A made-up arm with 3 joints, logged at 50 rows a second.
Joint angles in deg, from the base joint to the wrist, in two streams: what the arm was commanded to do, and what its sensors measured. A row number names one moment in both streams.
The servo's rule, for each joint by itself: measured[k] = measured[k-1] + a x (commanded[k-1-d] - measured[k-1]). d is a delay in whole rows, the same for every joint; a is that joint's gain. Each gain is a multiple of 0.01, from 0.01 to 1. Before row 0 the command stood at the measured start. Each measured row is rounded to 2 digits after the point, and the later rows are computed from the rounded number. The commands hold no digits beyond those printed.
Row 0, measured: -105.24, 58.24, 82.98
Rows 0 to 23, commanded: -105.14, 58.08, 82.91; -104.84, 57.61, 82.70; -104.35, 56.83, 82.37; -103.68, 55.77, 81.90; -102.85, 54.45, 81.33; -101.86, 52.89, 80.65; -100.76, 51.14, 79.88; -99.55, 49.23, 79.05; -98.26, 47.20, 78.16; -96.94, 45.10, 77.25; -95.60, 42.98, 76.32; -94.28, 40.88, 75.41; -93.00, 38.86, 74.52; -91.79, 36.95, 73.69; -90.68, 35.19, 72.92; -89.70, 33.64, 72.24; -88.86, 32.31, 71.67; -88.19, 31.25, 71.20; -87.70, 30.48, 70.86; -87.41, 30.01, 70.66; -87.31, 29.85, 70.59; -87.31, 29.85, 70.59; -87.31, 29.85, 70.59; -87.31, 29.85, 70.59
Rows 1 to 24, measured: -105.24, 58.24, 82.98; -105.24, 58.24, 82.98; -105.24, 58.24, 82.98; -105.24, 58.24, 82.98; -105.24, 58.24, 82.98; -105.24, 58.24, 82.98; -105.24, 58.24, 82.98; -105.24, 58.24, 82.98; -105.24, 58.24, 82.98; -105.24, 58.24, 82.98; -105.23, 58.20, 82.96; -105.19, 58.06, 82.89; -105.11, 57.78, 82.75; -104.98, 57.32, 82.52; -104.79, 56.66, 82.20; -104.53, 55.79, 81.78; -104.19, 54.72, 81.27; -103.77, 53.46, 80.67; -103.27, 52.02, 79.99; -102.70, 50.43, 79.25; -102.06, 48.72, 78.46; -101.36, 46.92, 77.64; -100.61, 45.07, 76.80; -99.82, 43.20, 75.96
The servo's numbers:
d 10
a 0.09 0.23 0.27

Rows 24 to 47, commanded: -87.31, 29.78, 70.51; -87.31, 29.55, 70.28; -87.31, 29.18, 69.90; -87.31, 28.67, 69.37; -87.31, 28.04, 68.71; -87.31, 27.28, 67.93; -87.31, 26.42, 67.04; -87.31, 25.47, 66.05; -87.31, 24.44, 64.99; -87.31, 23.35, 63.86; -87.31, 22.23, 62.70; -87.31, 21.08, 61.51; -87.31, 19.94, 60.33; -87.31, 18.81, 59.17; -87.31, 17.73, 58.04; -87.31, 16.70, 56.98; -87.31, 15.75, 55.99; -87.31, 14.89, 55.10; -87.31, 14.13, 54.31; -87.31, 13.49, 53.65; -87.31, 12.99, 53.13; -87.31, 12.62, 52.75; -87.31, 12.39, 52.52; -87.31, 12.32, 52.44
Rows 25 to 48, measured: -99.00, 41.36, 75.14; -98.16, 39.58, 74.36; -97.32, 37.91, 73.63; -96.50, 36.38, 72.97; -95.71, 35.02, 72.40; -94.96, 33.87, 71.93; -94.27, 32.95, 71.57; -93.64, 32.24, 71.31; -93.07, 31.69, 71.12; -92.55, 31.27, 70.98; -92.08, 30.93, 70.85; -91.65, 30.61, 70.70; -91.26, 30.28, 70.48; -90.90, 29.91, 70.18; -90.58, 29.48, 69.78; -90.29, 28.97, 69.28; -90.02, 28.38, 68.68; -89.78, 27.71, 67.97; -89.56, 26.96, 67.17; -89.36, 26.13, 66.28; -89.18, 25.23, 65.31; -89.01, 24.28, 64.28; -88.86, 23.28, 63.21; -88.72, 22.25, 62.12
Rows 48 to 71, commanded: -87.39, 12.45, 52.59; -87.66, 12.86, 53.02; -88.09, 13.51, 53.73; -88.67, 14.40, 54.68; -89.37, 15.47, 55.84; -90.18, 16.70, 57.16; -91.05, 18.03, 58.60; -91.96, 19.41, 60.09; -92.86, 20.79, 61.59; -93.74, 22.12, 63.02; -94.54, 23.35, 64.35; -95.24, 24.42, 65.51; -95.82, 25.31, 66.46; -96.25, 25.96, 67.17; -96.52, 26.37, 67.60; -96.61, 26.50, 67.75; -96.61, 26.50, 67.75; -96.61, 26.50, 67.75; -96.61, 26.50, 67.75; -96.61, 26.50, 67.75; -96.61, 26.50, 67.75; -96.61, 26.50, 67.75; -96.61, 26.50, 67.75; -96.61, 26.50, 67.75
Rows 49 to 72, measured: -88.59, 21.21, 61.02; -88.47, 20.17, 59.93; -88.37, 19.15, 58.87; -88.27, 18.17, 57.85; -88.18, 17.24, 56.89; -88.10, 16.38, 56.02; -88.03, 15.60, 55.24; -87.97, 14.91, 54.57; -87.91, 14.33, 54.02; -87.86, 13.87, 53.59; -87.82, 13.54, 53.32; -87.81, 13.38, 53.24; -87.84, 13.41, 53.37; -87.91, 13.64, 53.72; -88.04, 14.06, 54.29; -88.23, 14.67, 55.06; -88.48, 15.44, 56.02; -88.79, 16.35, 57.12; -89.16, 17.37, 58.33; -89.57, 18.46, 59.60; -90.02, 19.58, 60.88; -90.49, 20.69, 62.13; -90.97, 21.75, 63.30; -91.45, 22.72, 64.34
